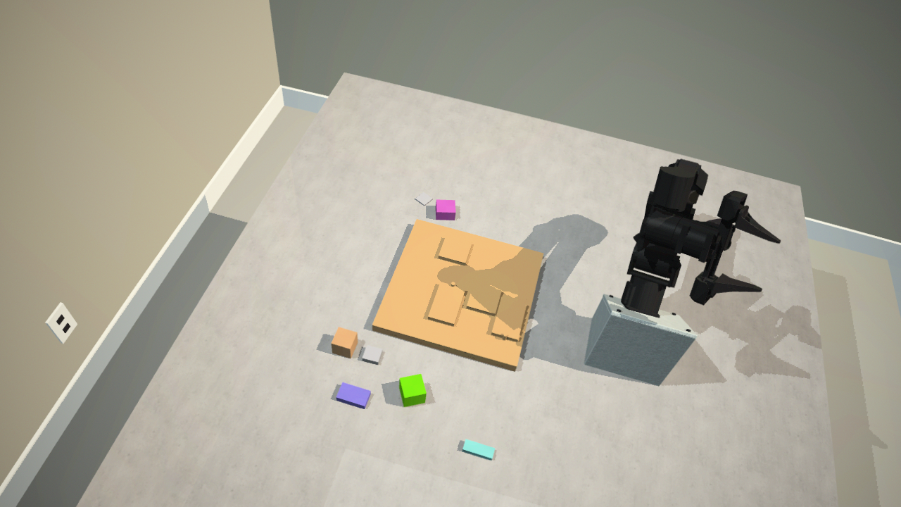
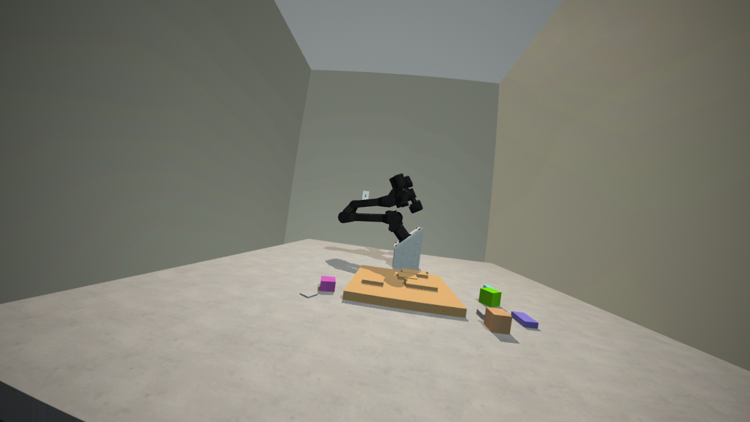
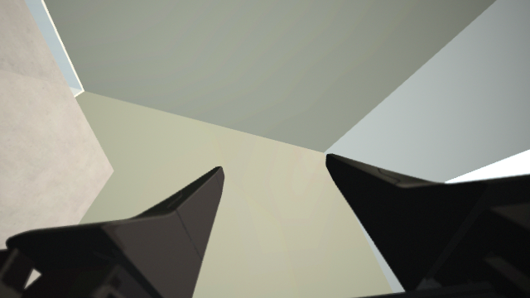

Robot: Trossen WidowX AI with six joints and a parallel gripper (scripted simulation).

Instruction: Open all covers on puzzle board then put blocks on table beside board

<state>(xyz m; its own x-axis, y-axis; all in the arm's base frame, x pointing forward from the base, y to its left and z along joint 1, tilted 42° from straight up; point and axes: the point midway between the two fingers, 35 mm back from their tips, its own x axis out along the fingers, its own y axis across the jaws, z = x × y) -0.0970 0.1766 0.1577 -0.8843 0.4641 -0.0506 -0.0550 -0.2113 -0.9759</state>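
Now: gripper tip 570 mm short of the magenta block, 360 mm above it and 270 mm to the left of it. The rest, counted from my gripper tip: grey block 610 mm ahead, 360 mm below, 130 mm to the left; then cyan block 370 mm ahead, 360 mm below, 260 mm to the left; then green block 520 mm ahead, 350 mm below, 190 mm to the left.
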